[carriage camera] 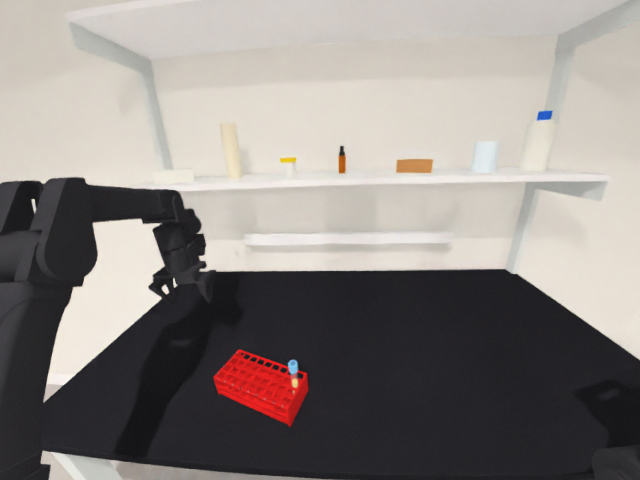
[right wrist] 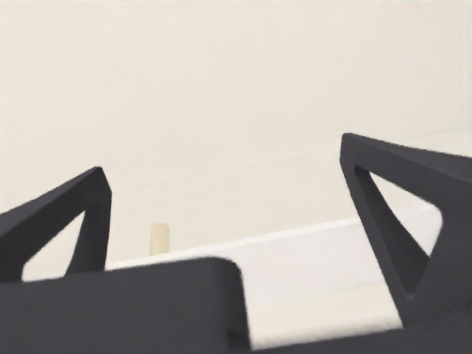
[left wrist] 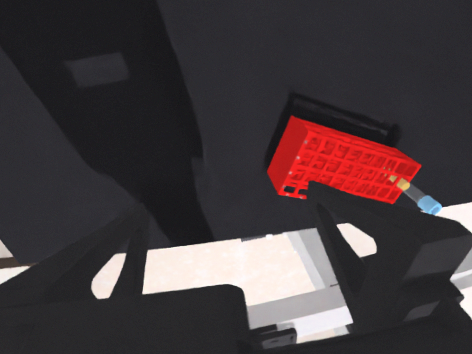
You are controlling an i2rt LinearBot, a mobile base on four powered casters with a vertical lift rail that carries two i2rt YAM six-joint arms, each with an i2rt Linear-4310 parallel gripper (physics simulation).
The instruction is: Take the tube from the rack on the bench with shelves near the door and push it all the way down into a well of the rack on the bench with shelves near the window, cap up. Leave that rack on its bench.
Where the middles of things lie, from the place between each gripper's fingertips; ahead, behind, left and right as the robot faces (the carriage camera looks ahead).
Scene:
My left hand is 11 cm past the red tube rack [carriage camera: 259,387], 18 cm to the left of it and 16 cm above it. Round my left hand: cream cylinder [carriage camera: 228,130]: 37 cm ahead, 4 cm to the right, 36 cm above; then pale blue beaker [carriage camera: 485,154]: 25 cm ahead, 87 cm to the right, 31 cm above.
My right gripper is now 650 mm short of the pale blue beaker, 220 mm to the left of it and 50 mm above it. Round my right hand: cream cylinder (770 mm ahead, 610 mm to the left, 10 mm below); then red tube rack (290 mm ahead, 470 mm to the left, 530 mm below).

